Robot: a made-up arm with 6 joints.
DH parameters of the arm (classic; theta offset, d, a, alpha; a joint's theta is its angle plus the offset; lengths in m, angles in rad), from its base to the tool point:
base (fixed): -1.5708 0.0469 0 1.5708
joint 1: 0 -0.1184 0.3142 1.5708
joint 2: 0 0.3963 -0.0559 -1.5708
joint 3: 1.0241 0 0.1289 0
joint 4: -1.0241 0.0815 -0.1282 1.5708
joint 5: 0 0.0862 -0.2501 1.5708
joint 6: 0 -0.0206 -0.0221 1.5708
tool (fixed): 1.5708 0.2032 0 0
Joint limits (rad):
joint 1: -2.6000..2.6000
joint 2: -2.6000..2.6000
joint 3: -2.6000..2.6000
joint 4: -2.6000..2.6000
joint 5: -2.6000..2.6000
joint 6: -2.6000..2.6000
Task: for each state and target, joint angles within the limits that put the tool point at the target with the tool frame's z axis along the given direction. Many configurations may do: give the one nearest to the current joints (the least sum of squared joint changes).
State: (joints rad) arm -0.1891 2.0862 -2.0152 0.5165 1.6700 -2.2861
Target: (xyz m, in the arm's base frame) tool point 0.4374 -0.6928 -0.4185 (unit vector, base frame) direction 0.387 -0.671 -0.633
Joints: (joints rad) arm 0.3287 1.7969 -1.2359 1.1653 0.6763 -2.5807
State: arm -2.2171 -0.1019 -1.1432 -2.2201 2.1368 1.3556
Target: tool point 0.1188 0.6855 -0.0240 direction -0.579 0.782 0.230
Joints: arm -2.0954 -0.2813 -1.6787 -2.6000 2.4450 1.2547
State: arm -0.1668 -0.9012 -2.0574 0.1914 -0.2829 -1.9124
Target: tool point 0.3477 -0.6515 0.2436 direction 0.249 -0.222 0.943
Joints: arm 0.3778 -1.5219 -1.9381 -0.5055 -0.6433 -2.0168
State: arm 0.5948 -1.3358 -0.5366 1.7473 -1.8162 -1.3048
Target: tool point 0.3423 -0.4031 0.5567 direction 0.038 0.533 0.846
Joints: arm 1.1388 -1.6385 -0.6468 1.6935 -2.4965 -1.1391
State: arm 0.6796 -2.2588 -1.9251 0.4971 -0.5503 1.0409
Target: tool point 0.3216 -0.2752 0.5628 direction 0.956 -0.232 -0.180
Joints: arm 1.4480 -1.6475 -1.9634 0.2386 -0.6472 0.1273
